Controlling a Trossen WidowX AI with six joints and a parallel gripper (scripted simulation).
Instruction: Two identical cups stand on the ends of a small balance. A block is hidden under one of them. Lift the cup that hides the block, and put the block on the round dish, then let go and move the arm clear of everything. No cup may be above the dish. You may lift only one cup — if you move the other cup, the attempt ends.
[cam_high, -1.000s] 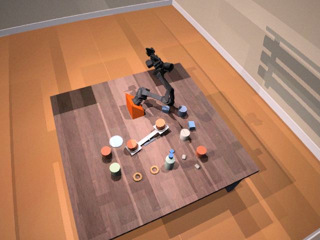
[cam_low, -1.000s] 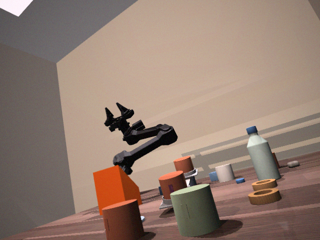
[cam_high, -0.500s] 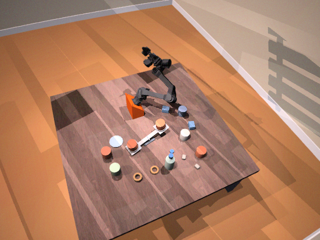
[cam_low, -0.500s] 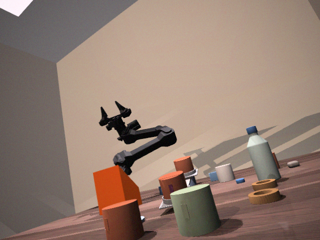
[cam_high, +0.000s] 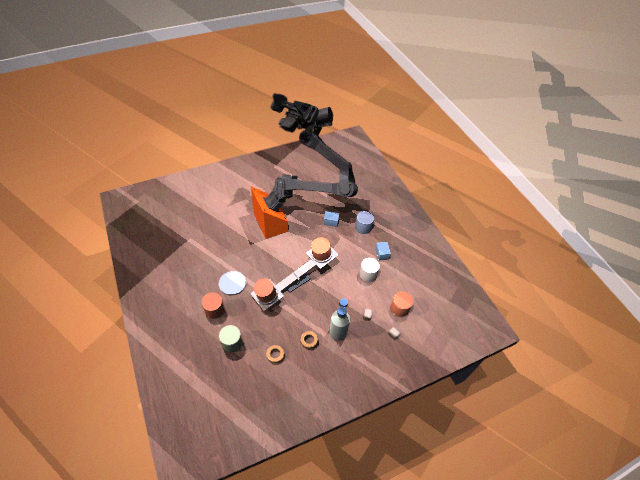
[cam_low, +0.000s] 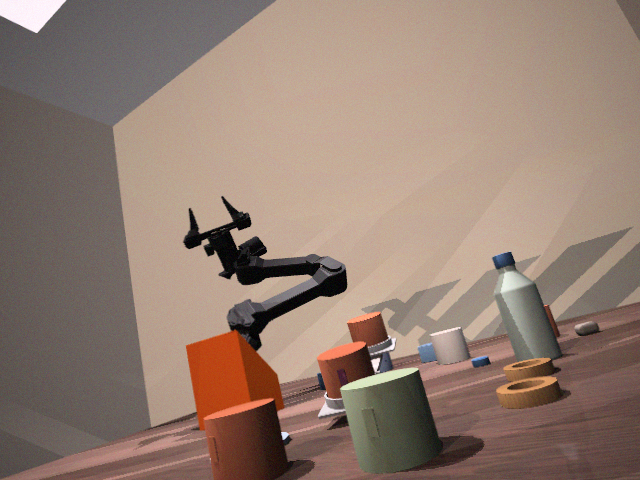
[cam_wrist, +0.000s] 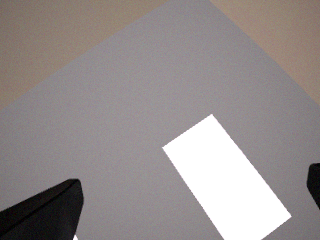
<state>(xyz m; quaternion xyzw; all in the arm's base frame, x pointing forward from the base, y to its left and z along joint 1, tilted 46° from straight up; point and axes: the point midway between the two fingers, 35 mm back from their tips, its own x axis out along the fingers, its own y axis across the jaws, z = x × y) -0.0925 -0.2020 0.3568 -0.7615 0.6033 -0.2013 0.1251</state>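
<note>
Now: gripper tip 500 mm above the grey block, 410 mm short of it and 240 mm to the left of it. Also, from my gripper tip: white cylinder 500 mm below, 480 mm ahead, 170 mm to the left; green cylinder 530 mm ahead, 500 mm below, 440 mm to the right; pale blue round dish 540 mm below, 340 mm to the right, 300 mm ahead.
</note>
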